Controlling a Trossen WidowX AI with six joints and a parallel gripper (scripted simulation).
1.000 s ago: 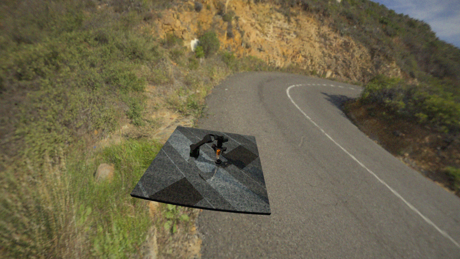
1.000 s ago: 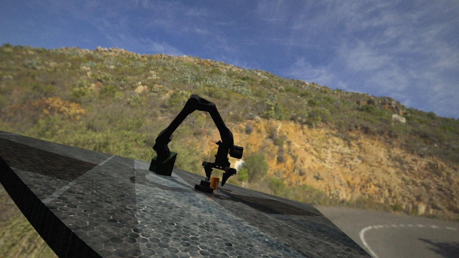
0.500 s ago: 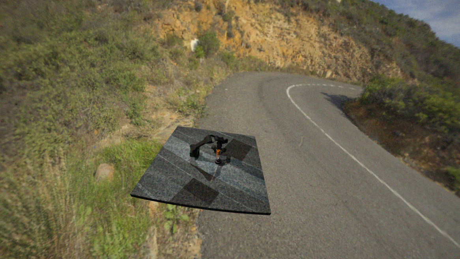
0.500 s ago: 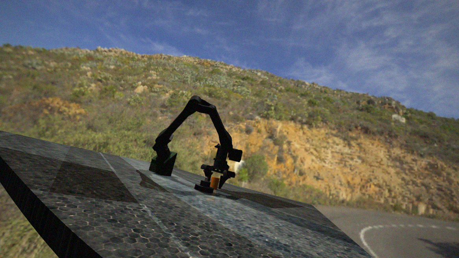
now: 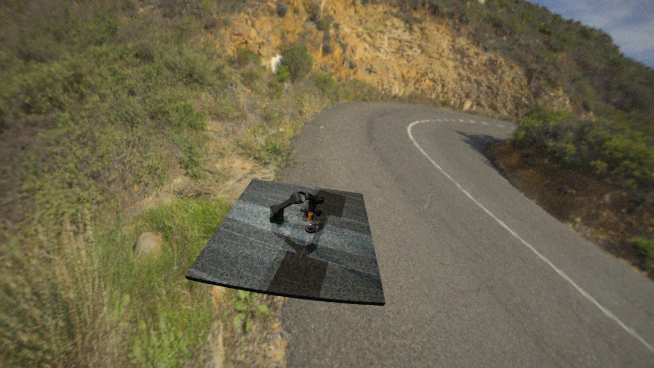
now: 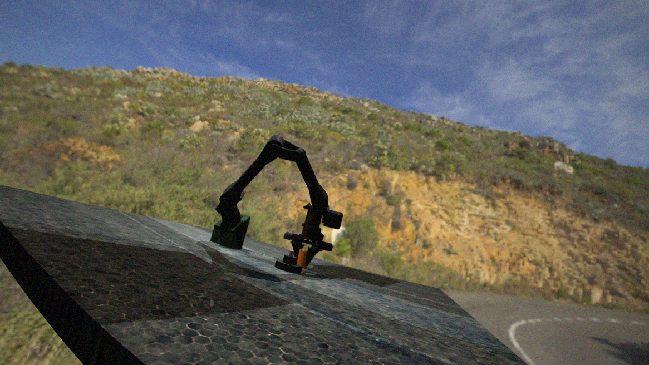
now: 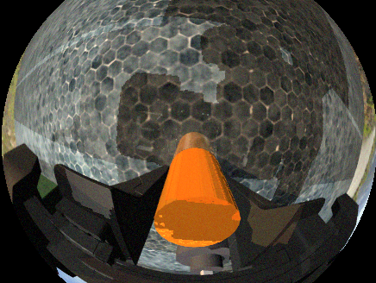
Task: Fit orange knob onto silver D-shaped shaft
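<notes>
Now: the round pedestal 140 mm to the right of my gripper tip and 20 mm above it. Also, from my gripper tip: orange knob (30 mm above).
</notes>
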